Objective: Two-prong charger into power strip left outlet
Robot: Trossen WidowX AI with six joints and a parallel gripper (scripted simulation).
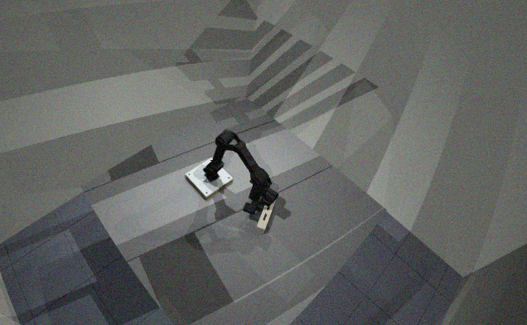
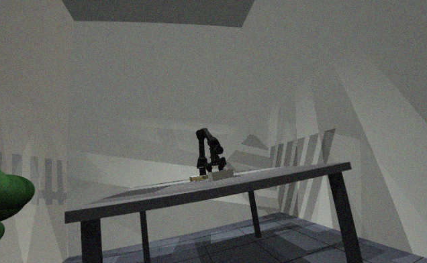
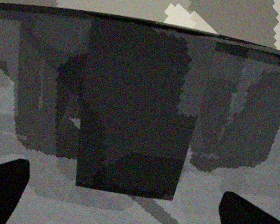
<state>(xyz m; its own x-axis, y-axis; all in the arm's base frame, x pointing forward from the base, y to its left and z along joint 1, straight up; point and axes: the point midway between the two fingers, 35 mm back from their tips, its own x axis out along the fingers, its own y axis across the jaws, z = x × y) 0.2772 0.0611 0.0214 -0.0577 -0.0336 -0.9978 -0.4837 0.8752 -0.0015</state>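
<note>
Right now the two-prong charger is 5 cm ahead of my gripper tip, 3 cm to the left of it and 1 cm above it.
</note>
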